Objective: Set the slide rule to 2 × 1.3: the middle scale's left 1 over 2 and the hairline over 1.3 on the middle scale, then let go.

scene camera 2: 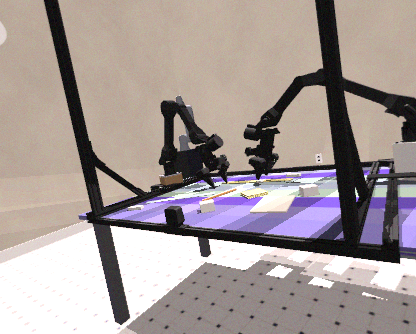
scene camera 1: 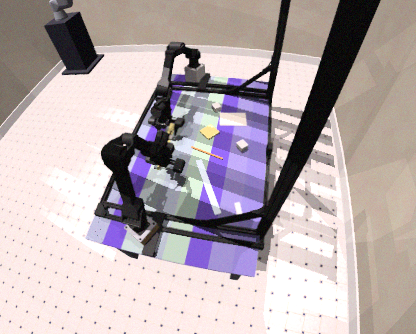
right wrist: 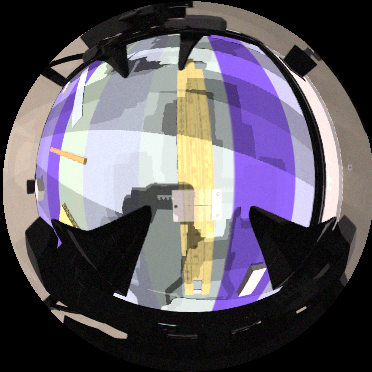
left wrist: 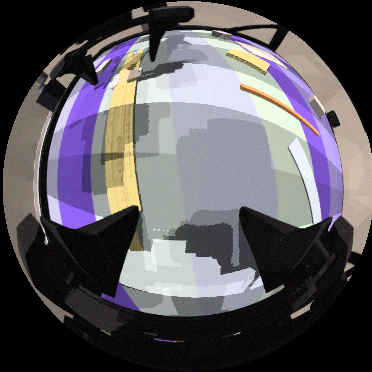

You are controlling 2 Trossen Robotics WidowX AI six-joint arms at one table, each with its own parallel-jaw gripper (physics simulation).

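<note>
The yellow slide rule [scene camera 1: 171, 129] [left wrist: 120, 175] [right wrist: 196, 145] lies flat. Its middle scale sticks out at the end near my left gripper; at the other end a short gap shows between the outer rails. The scale numbers are too small to read. The pale cursor [left wrist: 120, 79] [right wrist: 183, 206] sits across the rule, its thin red hairline visible in the right wrist view. My right gripper [scene camera 1: 166, 123] [scene camera 2: 264, 174] [right wrist: 201, 211] is open above the cursor, fingers on either side of it. My left gripper [scene camera 1: 169, 166] [scene camera 2: 219, 183] [left wrist: 189, 212] is open and empty, near the protruding end, which its finger partly hides.
A yellow notepad [scene camera 1: 210, 132] [scene camera 2: 255, 194], an orange stick [scene camera 1: 207, 152] [left wrist: 280, 106], a long white strip [scene camera 1: 208, 187], a cream sheet [scene camera 1: 233, 119] [scene camera 2: 272, 204] and pale blocks [scene camera 1: 242, 145] [scene camera 2: 308, 190] lie on the table. A white bar [right wrist: 252, 279] lies beside the rule.
</note>
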